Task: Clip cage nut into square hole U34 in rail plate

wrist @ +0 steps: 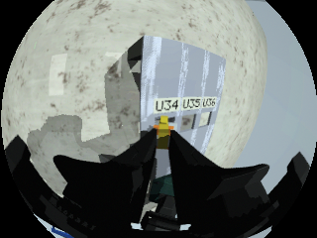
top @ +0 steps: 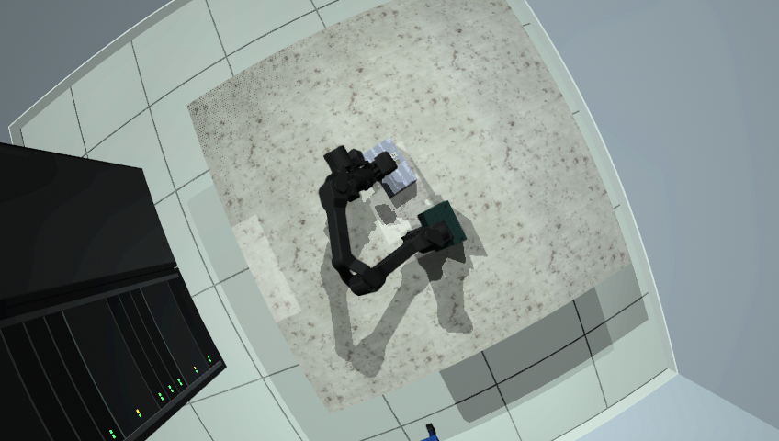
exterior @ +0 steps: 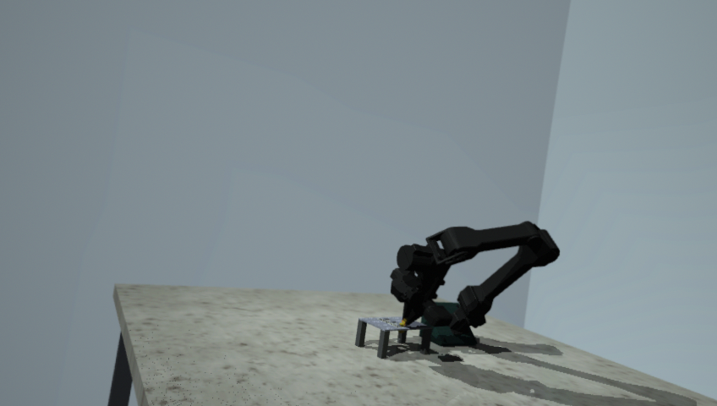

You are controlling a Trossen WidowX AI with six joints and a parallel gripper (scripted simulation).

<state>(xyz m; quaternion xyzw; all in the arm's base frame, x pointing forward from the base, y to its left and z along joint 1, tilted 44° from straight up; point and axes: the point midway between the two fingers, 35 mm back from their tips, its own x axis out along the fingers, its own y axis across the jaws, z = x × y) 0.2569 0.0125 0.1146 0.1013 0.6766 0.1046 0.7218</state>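
My gripper tip is now 10 mm above the cage nut.
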